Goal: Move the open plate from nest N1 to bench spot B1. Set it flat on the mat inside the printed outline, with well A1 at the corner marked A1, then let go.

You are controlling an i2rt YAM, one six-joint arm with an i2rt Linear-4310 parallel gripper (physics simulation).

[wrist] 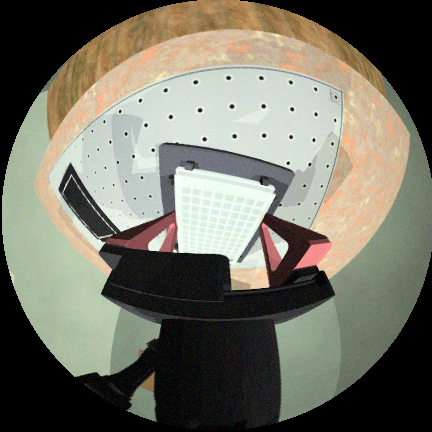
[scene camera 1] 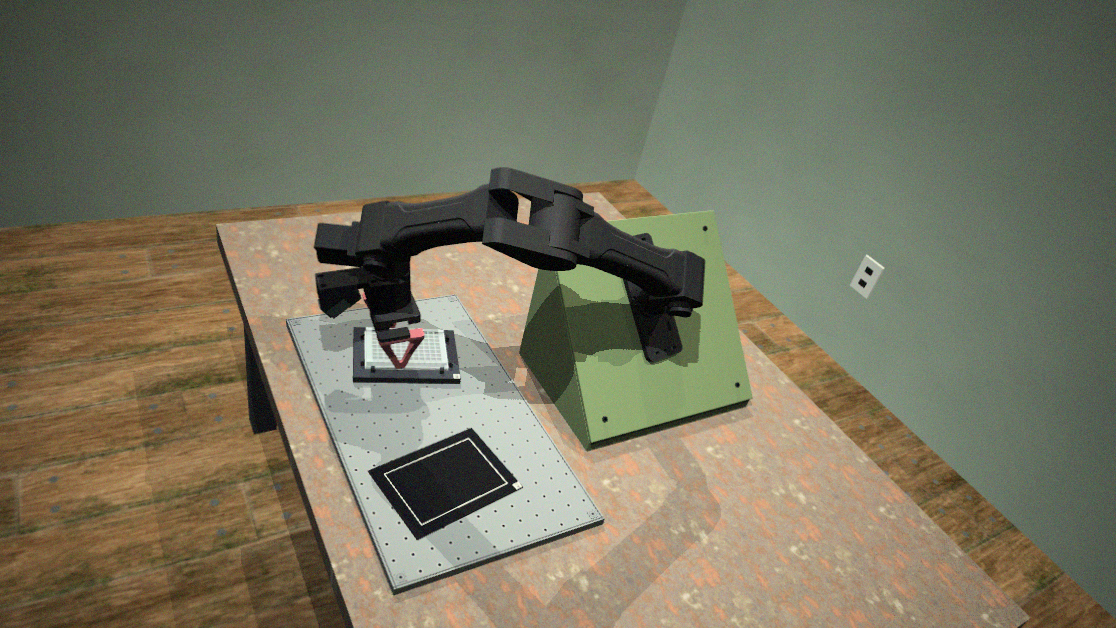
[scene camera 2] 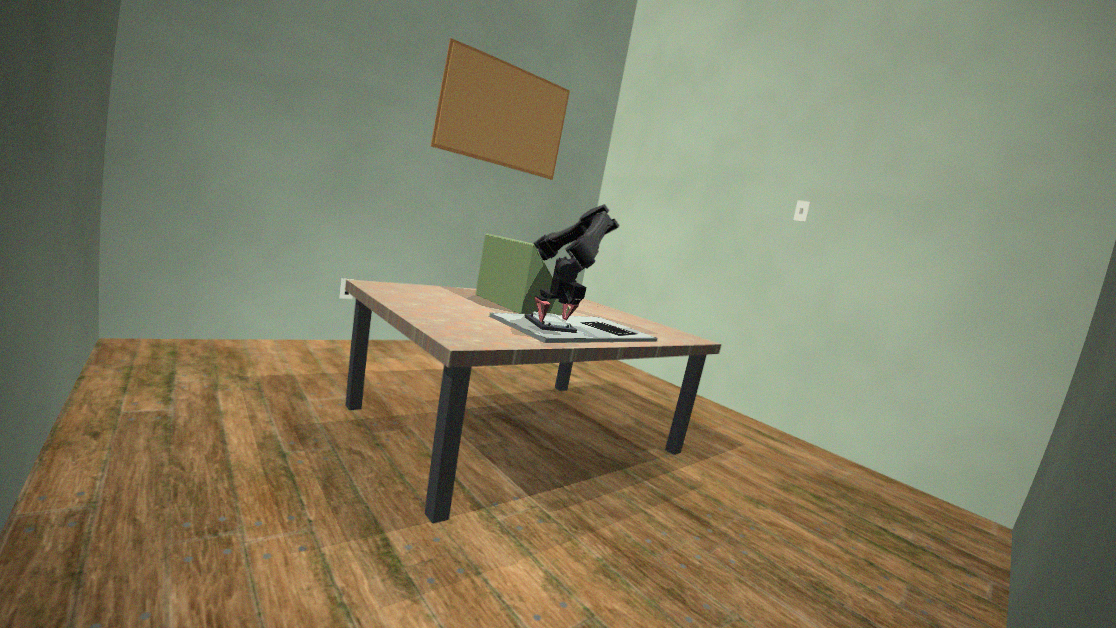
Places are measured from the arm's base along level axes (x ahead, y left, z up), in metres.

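Where they show: gripper, fingertip midpoint: (wrist: 217,214) (scene camera 1: 394,350) (scene camera 2: 552,322); arm's base, link origin: (scene camera 1: 646,297) (scene camera 2: 525,264).
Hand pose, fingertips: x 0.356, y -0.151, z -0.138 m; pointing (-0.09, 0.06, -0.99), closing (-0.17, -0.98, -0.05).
Note:
Each offset is from my fingertips to the centre of the thing. "spot": to the spot under its first point. Level surfaces: height alone.
The open white plate @(0.017 m back, 0.007 m left, 0.005 m up) (scene camera 1: 433,352) (wrist: 215,215) lies flat in the dark nest N1 @(0.017 m back, 0.008 m left, 0.003 m down) (scene camera 1: 413,378) (scene camera 2: 561,328) (wrist: 225,162), at the far end of the pegboard. My gripper (scene camera 1: 399,347) (scene camera 2: 554,321) (wrist: 217,214) points down over the nest. Its red fingers stand wide, one against each long side of the plate, and are shut on it. The near finger hides part of the plate in scene camera 1. The black mat of B1 @(0.030 m ahead, 0.257 m left, 0.013 m down) (scene camera 1: 444,484) (scene camera 2: 607,328) (wrist: 85,205) bears a white outline @(spot: 0.025 m ahead, 0.304 m left, 0.012 m down) (scene camera 1: 465,503). A small white corner label @(spot: 0.055 m back, 0.305 m left, 0.012 m down) (scene camera 1: 517,485) shows on the mat's right corner.
The grey pegboard @(0.006 m back, 0.129 m left, 0.020 m down) (scene camera 1: 355,421) (wrist: 245,120) carries the nest and the mat on the table @(0.027 m down) (scene camera 1: 780,499) (scene camera 2: 405,300). A green wedge-shaped stand (scene camera 1: 671,398) (scene camera 2: 503,273) holds the arm's base, to the right of the board in scene camera 1. The arm reaches across from it.

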